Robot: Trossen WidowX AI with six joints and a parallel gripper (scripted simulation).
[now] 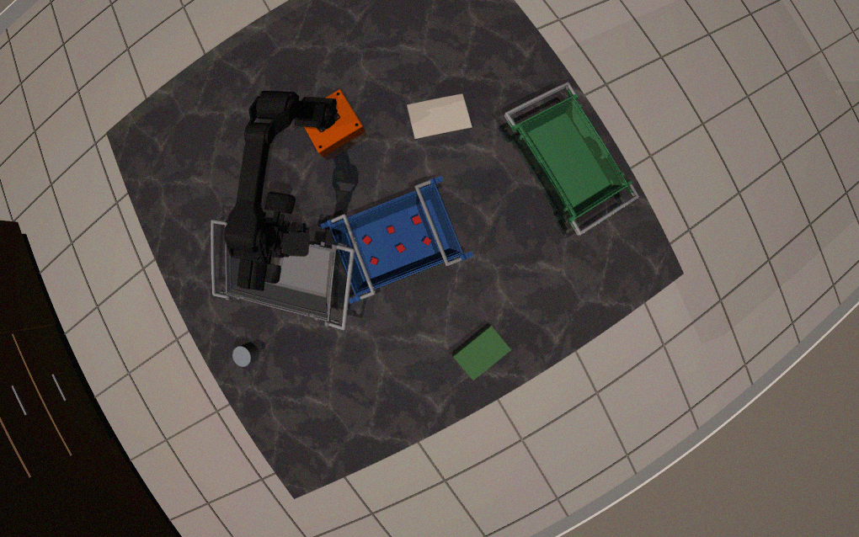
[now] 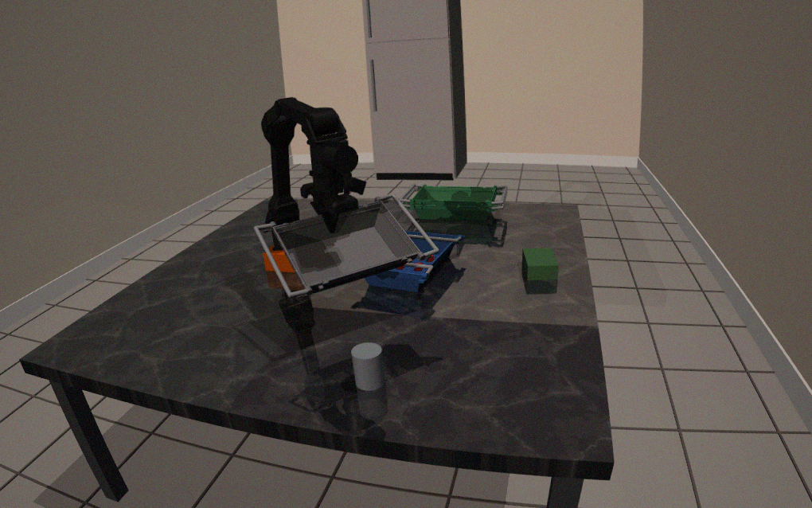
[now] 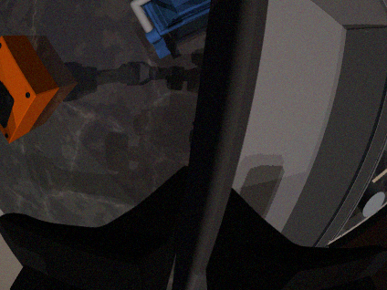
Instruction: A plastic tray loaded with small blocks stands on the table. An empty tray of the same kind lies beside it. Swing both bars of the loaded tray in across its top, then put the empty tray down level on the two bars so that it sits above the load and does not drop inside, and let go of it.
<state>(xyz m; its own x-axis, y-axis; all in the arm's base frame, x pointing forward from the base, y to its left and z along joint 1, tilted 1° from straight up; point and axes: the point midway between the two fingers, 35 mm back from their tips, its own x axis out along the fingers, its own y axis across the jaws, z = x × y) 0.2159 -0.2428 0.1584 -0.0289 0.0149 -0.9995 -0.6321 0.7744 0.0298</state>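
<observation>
Right now the grey tray is 50 mm ahead of my gripper tip, 60 mm to the right of it and 10 mm below it. Round my gripper tip: green block: 500 mm ahead, 180 mm to the left, 160 mm below; grey cylinder: 130 mm ahead, 310 mm to the right, 150 mm below; beige sheet: 30 mm behind, 480 mm to the left, 180 mm below.
</observation>
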